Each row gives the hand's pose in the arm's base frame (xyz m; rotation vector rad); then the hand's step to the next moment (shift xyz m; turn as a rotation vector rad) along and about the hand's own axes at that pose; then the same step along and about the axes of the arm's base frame.
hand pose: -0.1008 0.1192 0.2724 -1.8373 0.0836 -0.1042
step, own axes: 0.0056 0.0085 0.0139 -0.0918 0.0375 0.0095
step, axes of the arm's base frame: 0.0071 0.0104 -0.0117 -0.0902 0.0094 -0.0412
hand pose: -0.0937 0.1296 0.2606 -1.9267 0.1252 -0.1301
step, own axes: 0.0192 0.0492 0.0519 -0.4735 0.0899 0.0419
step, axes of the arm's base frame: 0.0256 0.0278 -0.0637 -0.4638 0.0783 -0.1132
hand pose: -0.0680 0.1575 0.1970 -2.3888 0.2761 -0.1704
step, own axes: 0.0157 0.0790 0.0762 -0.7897 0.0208 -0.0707
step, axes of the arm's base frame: 0.0184 -0.0115 -0.1087 -0.7819 0.1328 0.0019
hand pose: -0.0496 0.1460 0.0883 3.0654 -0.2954 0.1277
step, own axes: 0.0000 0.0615 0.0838 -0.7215 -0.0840 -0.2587
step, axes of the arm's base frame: -0.0054 -0.0659 -0.0802 -0.7094 0.2353 0.1896
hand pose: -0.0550 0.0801 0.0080 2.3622 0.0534 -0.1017
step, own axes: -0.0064 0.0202 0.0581 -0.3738 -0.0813 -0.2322
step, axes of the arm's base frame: -0.0083 -0.0552 -0.0266 -0.3645 0.2177 0.1415
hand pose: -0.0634 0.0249 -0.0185 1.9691 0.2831 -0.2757
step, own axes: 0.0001 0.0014 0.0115 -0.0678 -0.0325 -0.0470
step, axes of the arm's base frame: -0.0002 -0.0111 -0.0034 -0.0715 0.0510 0.0123
